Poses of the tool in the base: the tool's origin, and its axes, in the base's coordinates. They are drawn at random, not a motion.
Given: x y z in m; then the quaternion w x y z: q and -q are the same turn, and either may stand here.
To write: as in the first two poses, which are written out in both.
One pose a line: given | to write
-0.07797 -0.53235 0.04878 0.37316 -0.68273 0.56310 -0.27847 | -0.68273 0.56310 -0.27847 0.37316 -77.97 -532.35 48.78
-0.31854 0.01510 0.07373 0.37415 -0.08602 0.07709 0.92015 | -0.08602 0.07709 0.92015 0.37415 -318.54 15.10 73.73
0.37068 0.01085 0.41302 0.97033 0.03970 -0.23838 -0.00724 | 0.03970 -0.23838 -0.00724 0.97033 370.68 10.85 413.02
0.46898 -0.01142 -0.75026 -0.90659 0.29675 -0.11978 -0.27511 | -0.29675 0.11978 0.27511 0.90659 468.98 -11.42 -750.26
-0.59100 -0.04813 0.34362 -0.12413 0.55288 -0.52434 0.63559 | -0.55288 0.52434 -0.63559 0.12413 -591.00 -48.13 343.62
